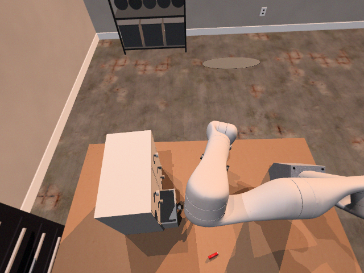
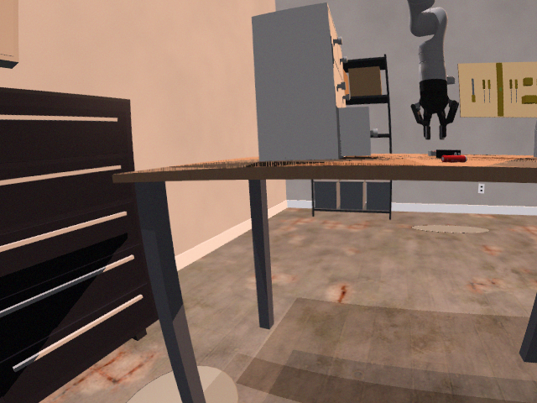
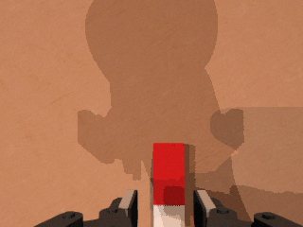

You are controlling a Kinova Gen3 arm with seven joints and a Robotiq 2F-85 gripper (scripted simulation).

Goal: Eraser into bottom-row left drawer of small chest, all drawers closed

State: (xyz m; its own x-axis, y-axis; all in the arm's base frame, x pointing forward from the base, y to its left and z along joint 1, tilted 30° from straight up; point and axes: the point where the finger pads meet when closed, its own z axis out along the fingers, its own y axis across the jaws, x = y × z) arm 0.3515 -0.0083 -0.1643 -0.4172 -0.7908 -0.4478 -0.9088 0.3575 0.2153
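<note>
Now: hand 60 mm above the eraser. Round my hand: black object (190 mm to the left, 50 mm below, 20 mm behind); red cylinder (350 mm to the left, 60 mm below, 10 mm behind).
</note>
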